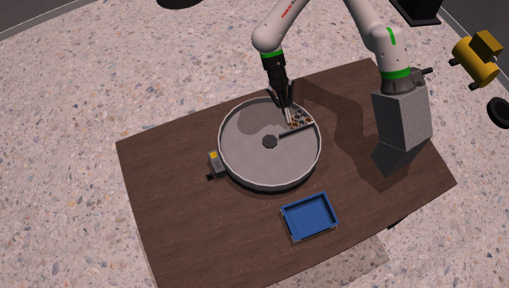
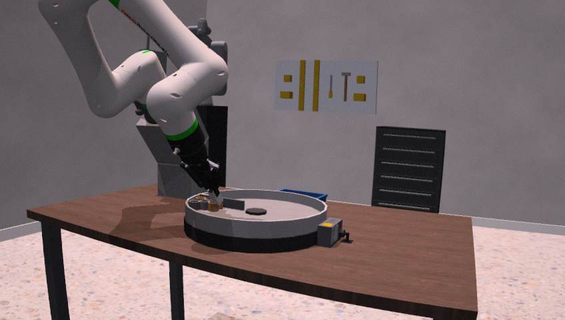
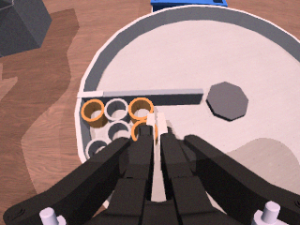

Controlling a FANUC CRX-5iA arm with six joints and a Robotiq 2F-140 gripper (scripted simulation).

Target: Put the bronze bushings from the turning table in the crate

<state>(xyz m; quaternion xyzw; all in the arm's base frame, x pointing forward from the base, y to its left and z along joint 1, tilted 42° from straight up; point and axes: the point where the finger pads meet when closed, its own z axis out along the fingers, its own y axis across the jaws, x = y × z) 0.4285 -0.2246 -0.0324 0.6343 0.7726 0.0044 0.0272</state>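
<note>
Now: hand 4 cm short of the crate, 42 cm to the right of it and 8 cm above it. Round my hand: turning table 11 cm ahead, 8 cm to the left, 6 cm below.
</note>
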